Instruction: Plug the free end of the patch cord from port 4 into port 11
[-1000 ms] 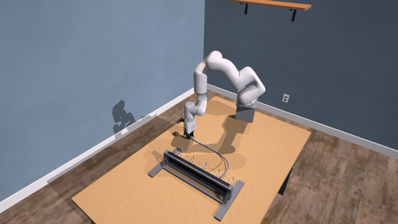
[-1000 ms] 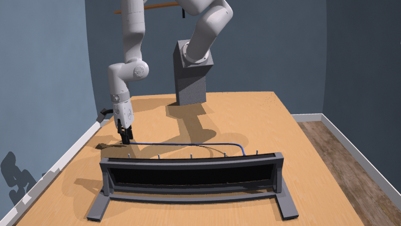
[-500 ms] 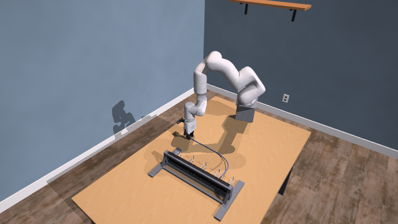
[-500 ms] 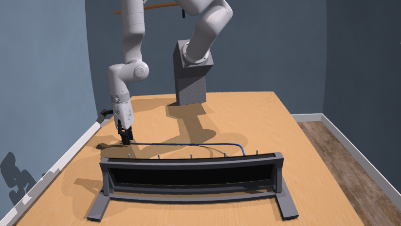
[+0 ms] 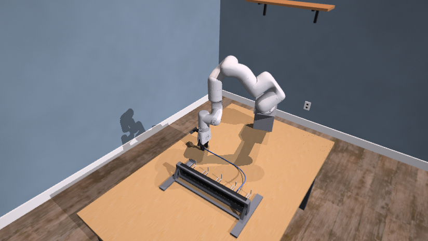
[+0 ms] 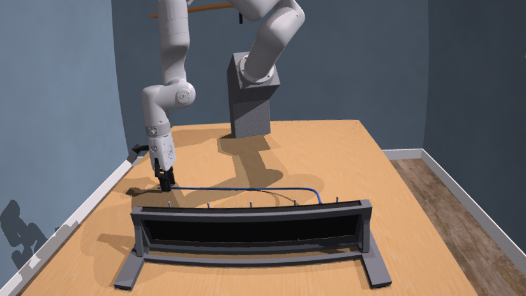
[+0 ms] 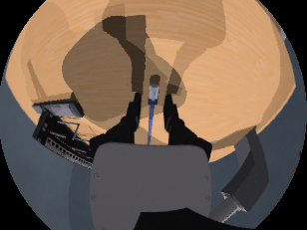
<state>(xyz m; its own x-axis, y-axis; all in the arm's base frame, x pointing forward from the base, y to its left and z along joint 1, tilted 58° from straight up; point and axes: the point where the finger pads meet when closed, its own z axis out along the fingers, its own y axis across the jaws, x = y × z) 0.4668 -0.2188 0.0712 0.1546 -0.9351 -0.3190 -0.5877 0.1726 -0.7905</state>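
Now: hand 2 cm to the left of the plug and 2 cm above it.
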